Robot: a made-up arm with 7 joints.
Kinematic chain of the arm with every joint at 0, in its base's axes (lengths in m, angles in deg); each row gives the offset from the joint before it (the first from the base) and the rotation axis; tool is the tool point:
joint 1: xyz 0 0 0 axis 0 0.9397 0.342
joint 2: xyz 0 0 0 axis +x
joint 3: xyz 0 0 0 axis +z
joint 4: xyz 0.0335 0 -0.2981 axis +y
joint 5: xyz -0.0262 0 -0.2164 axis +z
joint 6: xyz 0 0 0 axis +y
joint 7: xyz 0 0 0 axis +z
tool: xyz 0 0 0
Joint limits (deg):
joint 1: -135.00..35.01
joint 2: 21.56..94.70
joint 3: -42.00..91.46
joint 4: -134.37..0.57
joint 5: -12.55..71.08
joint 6: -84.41..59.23
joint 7: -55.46..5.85
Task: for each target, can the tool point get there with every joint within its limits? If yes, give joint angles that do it. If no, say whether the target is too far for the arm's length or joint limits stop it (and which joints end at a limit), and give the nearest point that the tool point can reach.
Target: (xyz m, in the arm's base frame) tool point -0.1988 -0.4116 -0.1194
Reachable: no: joint limits stop it (at a limit: joint 1, joint 2, joint 3, joint 4) | nearest point 0.0111 -0.2036 0.1687 | short by 0.413 m
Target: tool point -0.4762 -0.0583 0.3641
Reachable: no: too far | nearest point -0.1487 0.1390 0.2379 | short by 0.403 m
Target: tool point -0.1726 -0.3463 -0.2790
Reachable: no: joint limits stop it (at a limit: joint 1, joint 2, joint 3) | nearest point 0.0191 -0.0471 -0.3087 | short by 0.357 m
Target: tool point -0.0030 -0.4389 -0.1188
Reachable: no: joint limits stop it (at a limit: joint 1, joint 2, joint 3, joint 4) | nearest point 0.0111 -0.2036 0.1687 | short by 0.372 m
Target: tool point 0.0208 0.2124 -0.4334
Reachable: yes | joints 21.91 28.22 -3.38 -56.19 58.25 -56.61 -36.10
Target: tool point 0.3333 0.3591 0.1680
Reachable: yes | joints -92.81 63.33 72.04 -14.05 27.29 -13.06 -8.63
